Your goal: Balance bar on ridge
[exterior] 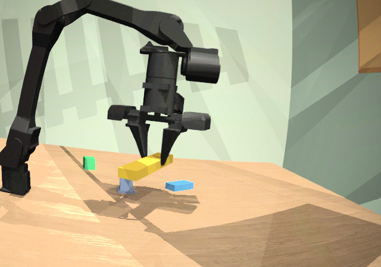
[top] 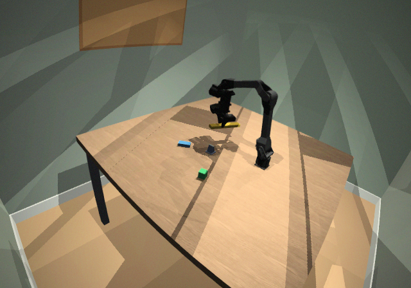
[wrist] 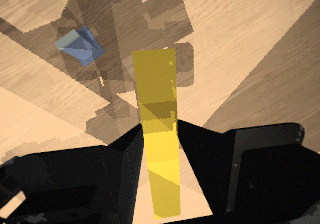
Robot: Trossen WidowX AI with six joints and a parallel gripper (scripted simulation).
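The blue block lies 9 cm ahead of my gripper tip, 20 cm to the left of it and 9 cm below it. The rest, counted from my gripper tip: yellow bar (1 cm behind, 2 cm to the right); green cube (16 cm behind, 32 cm to the left, 8 cm below).
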